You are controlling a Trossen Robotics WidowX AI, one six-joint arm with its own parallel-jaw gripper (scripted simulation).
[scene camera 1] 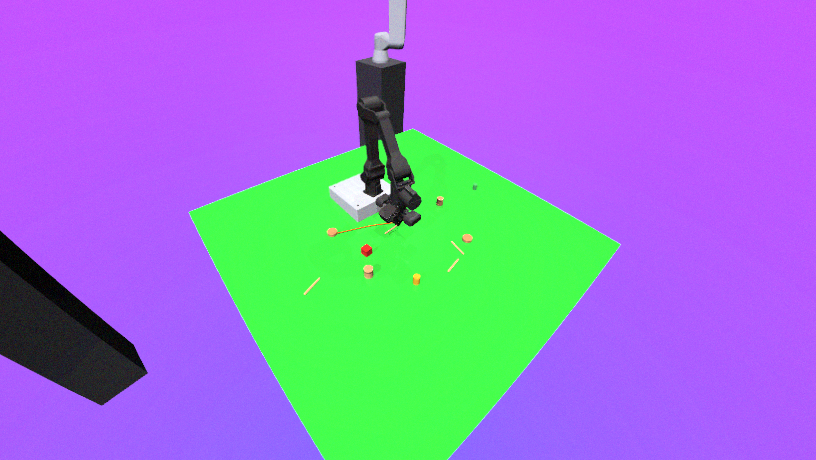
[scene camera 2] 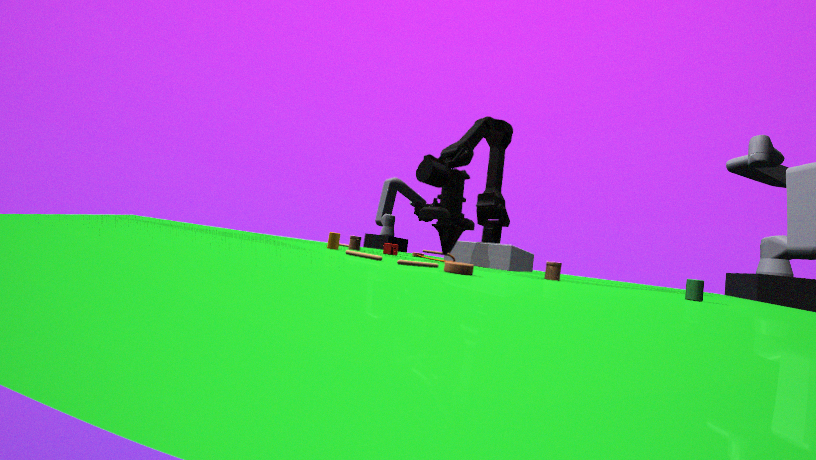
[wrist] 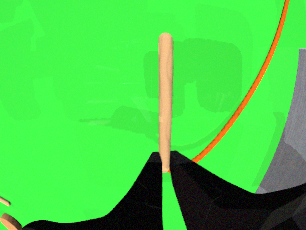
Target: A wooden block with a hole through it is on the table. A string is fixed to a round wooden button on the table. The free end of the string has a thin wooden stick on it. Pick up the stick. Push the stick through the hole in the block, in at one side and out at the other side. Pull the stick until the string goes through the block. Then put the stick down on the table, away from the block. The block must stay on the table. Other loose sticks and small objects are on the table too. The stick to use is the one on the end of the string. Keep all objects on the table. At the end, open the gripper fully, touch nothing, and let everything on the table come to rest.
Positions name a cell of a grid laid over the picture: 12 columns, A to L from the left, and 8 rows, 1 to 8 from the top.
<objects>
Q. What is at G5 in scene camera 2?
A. My gripper.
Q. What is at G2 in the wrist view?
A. A thin wooden stick.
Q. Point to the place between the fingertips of my gripper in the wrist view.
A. At G6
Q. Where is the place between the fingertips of my gripper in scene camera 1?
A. F4
</objects>
